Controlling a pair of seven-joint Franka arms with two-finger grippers.
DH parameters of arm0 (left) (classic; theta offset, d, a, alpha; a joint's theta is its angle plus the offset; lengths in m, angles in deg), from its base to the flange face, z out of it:
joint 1: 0 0.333 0 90
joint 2: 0 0 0 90
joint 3: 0 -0.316 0.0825 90
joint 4: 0 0 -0.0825 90
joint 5: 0 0.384 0 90
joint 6: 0 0 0.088 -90
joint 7: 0 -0.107 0 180
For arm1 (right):
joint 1: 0 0.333 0 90
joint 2: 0 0 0 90
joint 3: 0 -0.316 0.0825 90
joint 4: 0 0 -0.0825 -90
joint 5: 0 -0.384 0 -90
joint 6: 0 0 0.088 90
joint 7: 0 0.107 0 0
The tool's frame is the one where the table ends.
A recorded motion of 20 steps. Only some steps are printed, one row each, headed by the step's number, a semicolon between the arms.
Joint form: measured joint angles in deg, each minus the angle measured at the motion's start. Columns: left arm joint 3, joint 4, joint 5, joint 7, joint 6, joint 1, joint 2; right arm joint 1, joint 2, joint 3, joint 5, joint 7, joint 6, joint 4.
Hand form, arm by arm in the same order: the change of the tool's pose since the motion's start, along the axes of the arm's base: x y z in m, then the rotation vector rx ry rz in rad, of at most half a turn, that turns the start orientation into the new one. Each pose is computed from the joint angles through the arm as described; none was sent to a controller.
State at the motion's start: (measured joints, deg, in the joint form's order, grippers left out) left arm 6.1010 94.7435 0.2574 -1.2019 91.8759 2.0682 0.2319; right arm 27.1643 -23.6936 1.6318 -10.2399 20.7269 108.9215 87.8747
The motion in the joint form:
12: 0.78 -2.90 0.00 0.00 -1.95 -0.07 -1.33; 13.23 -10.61 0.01 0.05 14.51 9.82 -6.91
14: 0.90 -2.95 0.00 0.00 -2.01 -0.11 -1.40; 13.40 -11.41 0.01 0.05 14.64 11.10 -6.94
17: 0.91 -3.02 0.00 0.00 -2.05 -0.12 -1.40; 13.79 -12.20 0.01 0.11 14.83 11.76 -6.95
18: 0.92 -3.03 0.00 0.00 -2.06 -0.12 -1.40; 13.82 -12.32 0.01 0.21 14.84 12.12 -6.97
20: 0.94 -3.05 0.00 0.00 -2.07 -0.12 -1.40; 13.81 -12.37 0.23 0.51 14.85 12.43 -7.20
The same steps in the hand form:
12: 0.0044 -0.0079 0.0082 -0.0022 0.0067 -0.0147; -0.0450 0.1588 -0.0574 0.0235 -0.0634 -0.0433
14: 0.0045 -0.0094 0.0079 -0.0023 0.0081 -0.0175; -0.0441 0.1618 -0.0651 0.0273 -0.0710 -0.0458
17: 0.0045 -0.0096 0.0084 -0.0023 0.0075 -0.0178; -0.0460 0.1662 -0.0740 0.0242 -0.0701 -0.0433
18: 0.0044 -0.0097 0.0084 -0.0023 0.0075 -0.0180; -0.0456 0.1668 -0.0748 0.0255 -0.0749 -0.0431
20: 0.0044 -0.0099 0.0086 -0.0023 0.0074 -0.0183; -0.0428 0.1655 -0.0730 0.0254 -0.0861 -0.0447

